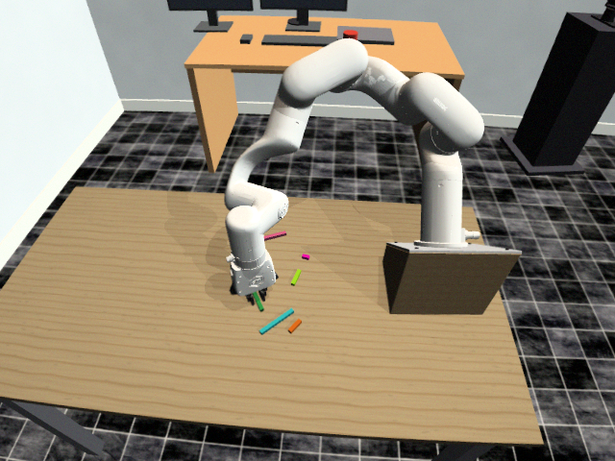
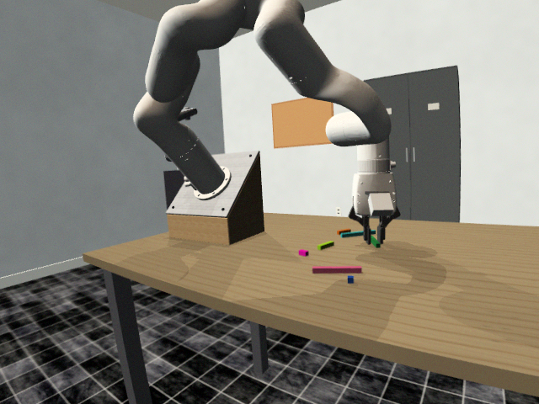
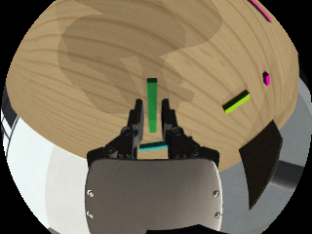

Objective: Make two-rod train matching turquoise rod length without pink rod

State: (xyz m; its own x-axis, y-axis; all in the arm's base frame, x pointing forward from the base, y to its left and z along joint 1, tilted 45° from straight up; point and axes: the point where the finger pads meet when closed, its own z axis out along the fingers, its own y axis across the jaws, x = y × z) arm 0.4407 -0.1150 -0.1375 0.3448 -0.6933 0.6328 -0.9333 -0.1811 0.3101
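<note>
The green rod is 20 mm below my hand. From my hand the other things lie so: lime rod: 110 mm behind, 60 mm to the right, 20 mm below; then turquoise rod: 70 mm to the left, 50 mm behind, 20 mm below; then orange rod: 90 mm to the left, 90 mm behind, 20 mm below.
</note>
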